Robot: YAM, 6 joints.
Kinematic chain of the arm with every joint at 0, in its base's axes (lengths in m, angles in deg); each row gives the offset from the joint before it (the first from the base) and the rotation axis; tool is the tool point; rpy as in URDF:
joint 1: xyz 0 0 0.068 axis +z
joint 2: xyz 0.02 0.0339 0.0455 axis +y
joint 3: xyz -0.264 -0.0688 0 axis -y
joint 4: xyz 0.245 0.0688 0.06 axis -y
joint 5: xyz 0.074 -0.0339 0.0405 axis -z
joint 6: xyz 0.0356 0 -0.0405 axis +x
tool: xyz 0 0 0 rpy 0 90 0
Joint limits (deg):
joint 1: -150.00..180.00
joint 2: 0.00..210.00
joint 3: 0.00..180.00
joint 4: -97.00..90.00
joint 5: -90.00..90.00
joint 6: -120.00..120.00
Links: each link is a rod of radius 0.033 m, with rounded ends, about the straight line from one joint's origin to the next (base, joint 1, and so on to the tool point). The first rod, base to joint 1, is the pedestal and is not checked.
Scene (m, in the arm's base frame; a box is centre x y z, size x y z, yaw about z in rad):
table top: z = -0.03
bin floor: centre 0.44 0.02 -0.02 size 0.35 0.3 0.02 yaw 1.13
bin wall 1: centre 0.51 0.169 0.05 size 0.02 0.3 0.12 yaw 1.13
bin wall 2: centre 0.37 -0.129 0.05 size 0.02 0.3 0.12 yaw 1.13
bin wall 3: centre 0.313 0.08 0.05 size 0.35 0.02 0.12 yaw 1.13
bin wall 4: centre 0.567 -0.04 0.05 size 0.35 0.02 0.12 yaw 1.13
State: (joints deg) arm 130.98 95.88 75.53 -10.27 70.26 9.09
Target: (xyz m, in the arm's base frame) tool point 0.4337 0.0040 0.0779
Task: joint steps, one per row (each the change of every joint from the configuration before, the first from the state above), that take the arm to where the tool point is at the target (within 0.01 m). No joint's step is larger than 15 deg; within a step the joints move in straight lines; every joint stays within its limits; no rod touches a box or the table.
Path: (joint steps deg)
1: -14.00 2.01 0.66 0.39 0.10 0.00
2: -14.00 2.01 0.67 0.39 0.11 0.00
3: -14.00 2.02 0.66 0.39 0.10 0.00
4: -14.00 2.01 0.66 0.40 0.11 0.00
5: -14.00 2.01 0.67 0.39 0.10 0.00
6: -14.00 2.01 0.66 0.39 0.11 0.00
7: -14.00 2.01 0.66 0.39 0.10 0.00
8: -14.00 2.01 0.66 0.39 0.11 0.00
9: -13.99 2.02 0.67 0.39 0.10 0.00
10: -0.03 8.56 -1.75 0.15 -0.86 0.00
11: -0.02 8.56 -1.76 0.15 -0.87 0.00

